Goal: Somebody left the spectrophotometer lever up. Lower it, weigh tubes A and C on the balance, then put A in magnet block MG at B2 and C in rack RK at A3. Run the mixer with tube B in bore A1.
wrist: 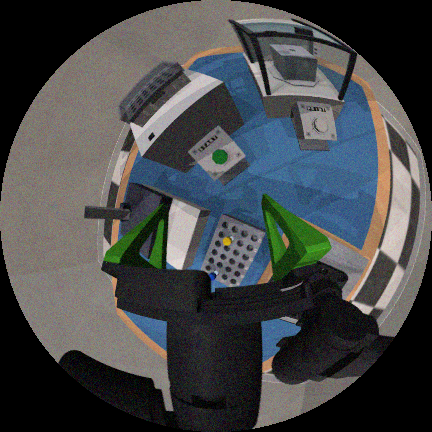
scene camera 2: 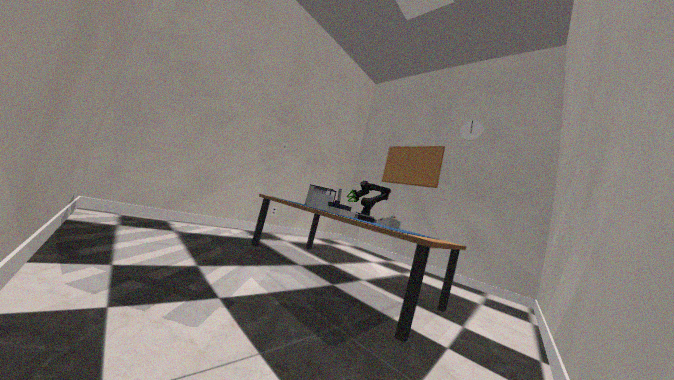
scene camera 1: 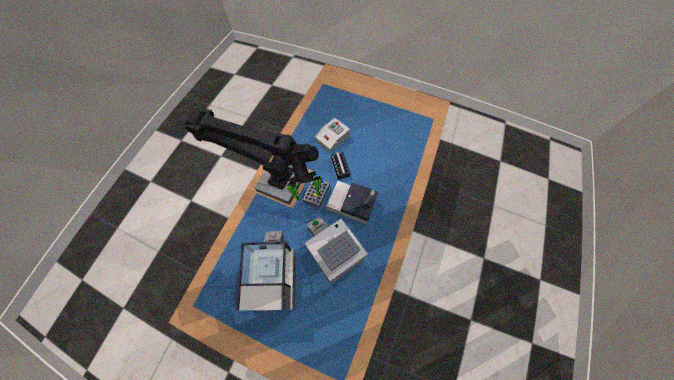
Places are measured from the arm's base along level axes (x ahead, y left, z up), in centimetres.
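Pixels of known places: gripper, fingertip midpoint: (wrist: 212, 202) (scene camera 2: 347, 198) (scene camera 1: 309, 198); arm's base, link origin: (wrist: 315, 293) (scene camera 1: 280, 176).
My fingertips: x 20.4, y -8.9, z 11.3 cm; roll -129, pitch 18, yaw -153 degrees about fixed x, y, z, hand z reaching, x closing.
Observation:
For each thing: its middle in the pictures, then the offset to it from my fingertips. "spot": a spot on its surface instead. Level surfaces: height alone.
- grey tube rack, body centre: (wrist: 231, 252) (scene camera 1: 316, 192) dx -1.4, dy +8.7, dz -13.4 cm
- yellow-capped tube, body centre: (wrist: 230, 238) dx -0.5, dy +5.9, dz -11.7 cm
- blue-capped tube, body centre: (wrist: 215, 272) dx -0.5, dy +13.5, dz -11.7 cm
- spectrophotometer, surface spot: (wrist: 182, 232) (scene camera 1: 335, 197) spot: dx +8.4, dy +8.6, dz -10.4 cm
- black magnet block, body centre: (scene camera 1: 340, 164) (scene camera 2: 366, 217) dx +3.8, dy +26.8, dz -12.5 cm
- balance, body centre: (wrist: 293, 63) (scene camera 1: 268, 266) (scene camera 2: 325, 198) dx -3.7, dy -31.7, dz -3.7 cm
- mixer, body centre: (wrist: 181, 116) (scene camera 1: 329, 242) (scene camera 2: 325, 199) dx +14.8, dy -12.9, dz -5.4 cm
- green start button, body centre: (wrist: 219, 156) (scene camera 1: 315, 223) dx +5.4, dy -6.8, dz -8.5 cm
- grey button box, body centre: (wrist: 319, 124) (scene camera 1: 273, 235) dx -9.5, dy -18.8, dz -8.5 cm
- white keypad device, body centre: (scene camera 1: 332, 134) (scene camera 2: 388, 222) dx -6.7, dy +41.8, dz -11.4 cm
- blue mat, surface height: dz -14.8 cm
My gripper (scene camera 1: 308, 192) (scene camera 2: 352, 196) (wrist: 212, 202) is open and empty, its green fingers above the grey tube rack (scene camera 1: 307, 200) (wrist: 234, 221). In the wrist view a yellow-capped tube (wrist: 227, 241) and a blue-capped tube (wrist: 212, 276) stand in the rack; letters and any further tubes cannot be made out. The spectrophotometer (scene camera 1: 340, 196) (wrist: 182, 232) is beside the rack; its dark lever (wrist: 107, 212) sticks up. The black magnet block (scene camera 1: 340, 165) lies beyond the rack. The balance (scene camera 1: 261, 297) (wrist: 282, 105) has a glass enclosure. The mixer (scene camera 1: 357, 253) (wrist: 175, 120) stands near it.
The green start button (scene camera 1: 315, 223) (wrist: 220, 157) is on a box by the mixer. A grey button box (scene camera 1: 273, 236) (wrist: 315, 125) stands at the balance. A white keypad device (scene camera 1: 327, 137) sits near the magnet block. The blue mat (scene camera 1: 390, 120) has a wooden border.

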